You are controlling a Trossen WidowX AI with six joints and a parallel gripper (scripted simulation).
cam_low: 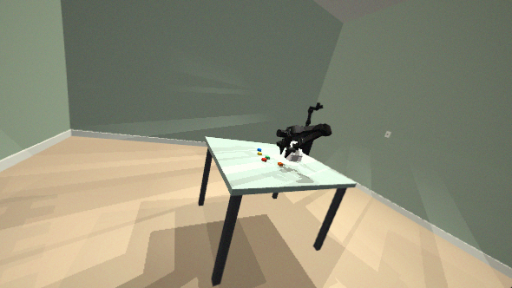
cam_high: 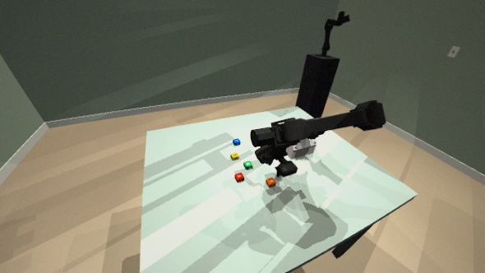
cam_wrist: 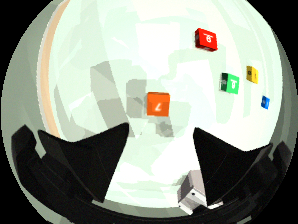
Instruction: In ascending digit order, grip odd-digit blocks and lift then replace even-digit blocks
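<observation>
The red block lies 120 mm ahead of my gripper tip, 70 mm to the right of it and 70 mm below it. From my gripper tip the other things lie so: yellow block 200 mm to the right, 90 mm ahead, 70 mm below; then green block 120 mm to the right, 70 mm below, 50 mm ahead; then orange block 70 mm below.
</observation>
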